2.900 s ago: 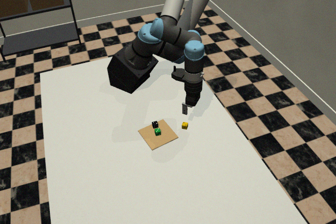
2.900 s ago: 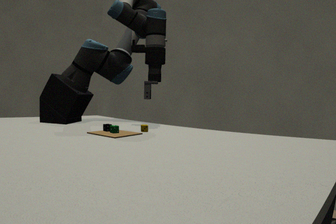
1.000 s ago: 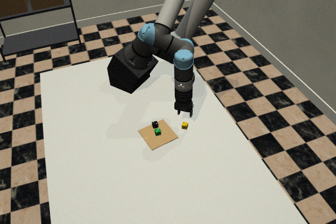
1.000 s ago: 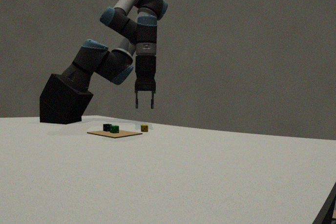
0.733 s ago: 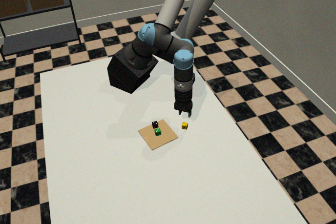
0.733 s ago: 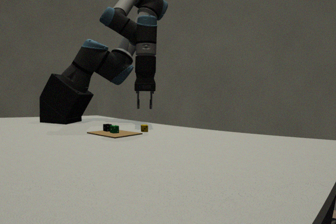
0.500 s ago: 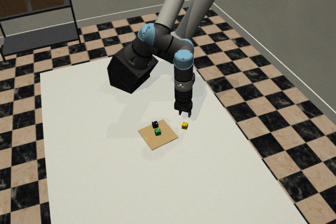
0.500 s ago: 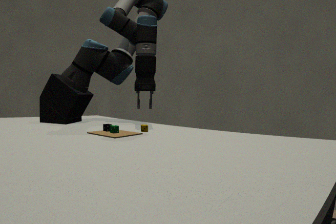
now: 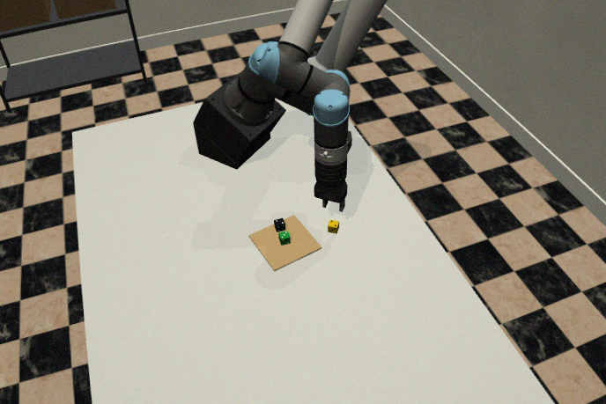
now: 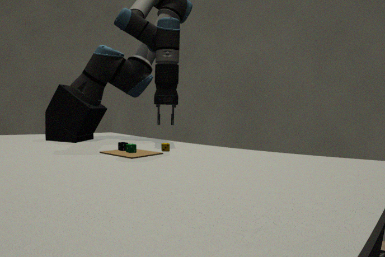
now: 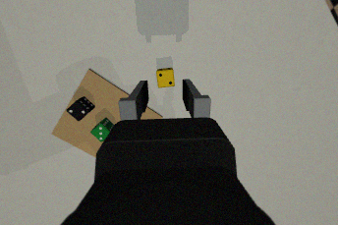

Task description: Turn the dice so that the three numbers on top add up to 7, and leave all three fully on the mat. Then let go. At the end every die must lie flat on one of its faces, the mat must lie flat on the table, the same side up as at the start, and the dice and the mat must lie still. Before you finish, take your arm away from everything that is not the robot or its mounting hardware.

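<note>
Now: hand 9 cm above the yellow die. The rest, counted from my hand: black die (14 cm to the right, 9 cm below, 4 cm behind); then tan mat (13 cm to the right, 10 cm below, 1 cm ahead); then green die (13 cm to the right, 9 cm below, 1 cm ahead).
</note>
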